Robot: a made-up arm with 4 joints.
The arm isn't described. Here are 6 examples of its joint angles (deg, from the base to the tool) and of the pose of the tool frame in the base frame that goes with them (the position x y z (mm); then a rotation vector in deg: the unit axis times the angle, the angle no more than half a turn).
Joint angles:
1: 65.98 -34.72 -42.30 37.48
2: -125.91 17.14 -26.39 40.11
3: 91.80 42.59 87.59 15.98
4: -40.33 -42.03 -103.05 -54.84
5: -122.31 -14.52 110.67 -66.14
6: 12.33 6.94 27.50 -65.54
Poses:
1: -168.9 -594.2 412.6 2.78 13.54 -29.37
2: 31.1 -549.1 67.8 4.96 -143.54 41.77
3: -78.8 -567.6 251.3 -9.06 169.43 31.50
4: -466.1 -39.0 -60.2 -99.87 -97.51 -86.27
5: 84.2 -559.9 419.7 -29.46 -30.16 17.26
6: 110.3 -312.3 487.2 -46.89 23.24 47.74
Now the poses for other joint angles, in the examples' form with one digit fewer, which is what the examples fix.
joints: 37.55 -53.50 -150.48 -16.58
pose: -506 -318 402 -85.3 -101.0 17.8
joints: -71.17 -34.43 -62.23 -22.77
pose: -471 -319 -113 -37.8 -118.0 -66.5
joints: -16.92 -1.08 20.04 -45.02
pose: -122 -463 511 -38.8 -4.3 12.8
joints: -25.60 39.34 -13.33 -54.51
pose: -450 -324 505 -59.8 -60.3 39.5
